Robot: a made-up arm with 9 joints. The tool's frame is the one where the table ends. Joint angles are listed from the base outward.
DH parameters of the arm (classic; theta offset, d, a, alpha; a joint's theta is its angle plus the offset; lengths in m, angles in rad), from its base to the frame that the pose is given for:
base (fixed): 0 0 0 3.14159
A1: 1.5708 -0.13 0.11 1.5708
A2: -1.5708 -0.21 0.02 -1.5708
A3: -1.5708 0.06 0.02 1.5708
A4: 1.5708 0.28 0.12 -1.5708
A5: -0.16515 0 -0.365 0
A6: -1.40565 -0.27 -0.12 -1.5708
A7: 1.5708 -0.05 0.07 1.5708
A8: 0.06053 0 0.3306 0
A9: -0.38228 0 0.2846 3.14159
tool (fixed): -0.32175 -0.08 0 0
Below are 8 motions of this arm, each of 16 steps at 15 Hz.
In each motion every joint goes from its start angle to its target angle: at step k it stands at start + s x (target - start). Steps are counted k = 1, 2, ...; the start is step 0. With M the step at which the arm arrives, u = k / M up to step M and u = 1 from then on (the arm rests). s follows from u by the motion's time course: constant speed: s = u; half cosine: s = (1 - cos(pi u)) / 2; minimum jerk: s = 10 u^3 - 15 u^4 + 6 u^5.
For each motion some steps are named. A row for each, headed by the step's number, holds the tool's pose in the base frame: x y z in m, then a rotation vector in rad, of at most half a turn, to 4 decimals.
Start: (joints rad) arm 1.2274 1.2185 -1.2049 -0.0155 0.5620 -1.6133 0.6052 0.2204 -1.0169
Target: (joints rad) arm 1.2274 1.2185 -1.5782 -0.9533 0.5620 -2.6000 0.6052 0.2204 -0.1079
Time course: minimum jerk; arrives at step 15
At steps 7, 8, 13, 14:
7: 0.5829 0.5055 -0.0426 2.7488 -0.4082 -0.6591
8: 0.5782 0.6234 0.0252 2.9633 -0.1269 -0.5930
13: 0.3806 0.9842 0.3958 -2.6104 -0.9418 0.0948
14: 0.3660 0.9944 0.4137 -2.5804 -0.9798 0.0728

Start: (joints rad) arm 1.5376 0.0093 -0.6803 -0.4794 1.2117 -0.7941 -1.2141 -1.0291 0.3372
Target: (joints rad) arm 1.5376 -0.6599 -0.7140 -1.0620 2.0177 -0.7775 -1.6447 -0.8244 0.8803
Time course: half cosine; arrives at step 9
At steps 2, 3, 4, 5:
2: 0.2035 0.8597 -0.8453 1.1456 1.5026 -0.2743
3: -0.0068 0.8719 -0.9118 0.9665 1.7453 -0.3590
4: -0.2707 0.8478 -0.9456 0.7064 2.0154 -0.4558
5: -0.5382 0.7783 -0.9248 0.3825 2.2616 -0.5464

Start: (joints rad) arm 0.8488 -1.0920 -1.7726 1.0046 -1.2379 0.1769 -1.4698 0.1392 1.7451
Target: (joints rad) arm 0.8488 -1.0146 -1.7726 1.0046 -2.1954 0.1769 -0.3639 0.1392 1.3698
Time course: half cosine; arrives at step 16
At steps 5, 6, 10, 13, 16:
5: -0.6675 0.1386 0.3204 -0.0044 -0.8287 1.5240
6: -0.6919 0.1022 0.3379 -0.0262 -0.7383 1.6534
10: -0.7728 -0.0427 0.4741 -0.1561 -0.2310 2.1272
13: -0.8112 -0.0852 0.5916 -0.2455 0.1400 2.3020
16: -0.8267 -0.0885 0.6392 -0.2790 0.2900 2.3428

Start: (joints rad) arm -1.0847 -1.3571 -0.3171 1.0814 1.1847 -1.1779 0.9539 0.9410 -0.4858
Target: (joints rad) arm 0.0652 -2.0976 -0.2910 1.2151 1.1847 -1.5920 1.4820 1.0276 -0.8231
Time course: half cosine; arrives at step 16
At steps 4, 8, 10, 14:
4: 0.1293 -0.2677 0.8187 -0.7017 -2.2152 -0.0203
8: -0.1929 -0.1631 0.7811 -1.2076 -2.3836 0.1276
10: -0.3130 -0.0472 0.7310 -1.5034 -2.3914 0.2979
14: -0.4027 0.1442 0.6402 -1.8903 -2.2761 0.6429

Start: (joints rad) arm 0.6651 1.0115 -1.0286 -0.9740 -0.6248 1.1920 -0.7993 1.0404 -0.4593
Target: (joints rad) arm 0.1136 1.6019 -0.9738 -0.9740 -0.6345 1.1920 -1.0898 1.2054 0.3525
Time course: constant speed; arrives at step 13
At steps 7, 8, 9, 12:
7: 0.2371 0.2907 0.0990 0.1712 0.5384 0.2997
8: 0.2332 0.2779 0.1039 0.1586 0.5317 0.2833
9: 0.2301 0.2646 0.1084 0.1472 0.5250 0.2666
12: 0.2258 0.2219 0.1193 0.1196 0.5068 0.2144

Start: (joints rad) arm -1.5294 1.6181 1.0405 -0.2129 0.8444 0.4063 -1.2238 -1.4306 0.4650
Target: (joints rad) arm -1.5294 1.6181 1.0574 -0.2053 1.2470 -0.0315 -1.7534 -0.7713 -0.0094
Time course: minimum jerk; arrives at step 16
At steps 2, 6, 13, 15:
2: -0.2109 0.9154 0.3961 0.5775 1.0659 1.5194
6: -0.2228 0.9421 0.3082 0.5774 1.2228 1.4607
13: -0.2960 0.9202 0.0745 0.5354 1.6277 1.3042
15: -0.3026 0.9138 0.0598 0.5303 1.6552 1.2933

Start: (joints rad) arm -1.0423 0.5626 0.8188 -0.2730 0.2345 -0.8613 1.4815 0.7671 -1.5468
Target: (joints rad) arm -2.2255 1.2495 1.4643 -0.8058 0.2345 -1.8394 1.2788 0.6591 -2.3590
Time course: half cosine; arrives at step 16
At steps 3, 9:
3: 0.2768 -0.1826 0.4834 1.5392 -1.9024 0.3137
9: 0.3514 0.0646 0.4232 2.3148 -1.6014 0.2022

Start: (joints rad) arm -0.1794 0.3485 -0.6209 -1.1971 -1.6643 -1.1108 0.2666 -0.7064 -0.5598
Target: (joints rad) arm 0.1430 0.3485 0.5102 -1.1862 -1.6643 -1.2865 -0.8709 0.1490 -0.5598
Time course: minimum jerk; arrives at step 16
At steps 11, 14, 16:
11: 0.2753 0.0525 0.8517 -2.1858 -0.6381 -1.3184
14: 0.0362 0.0061 0.9228 -1.9450 -0.7549 -1.7184
16: 0.0118 0.0033 0.9252 -1.9196 -0.7672 -1.7572

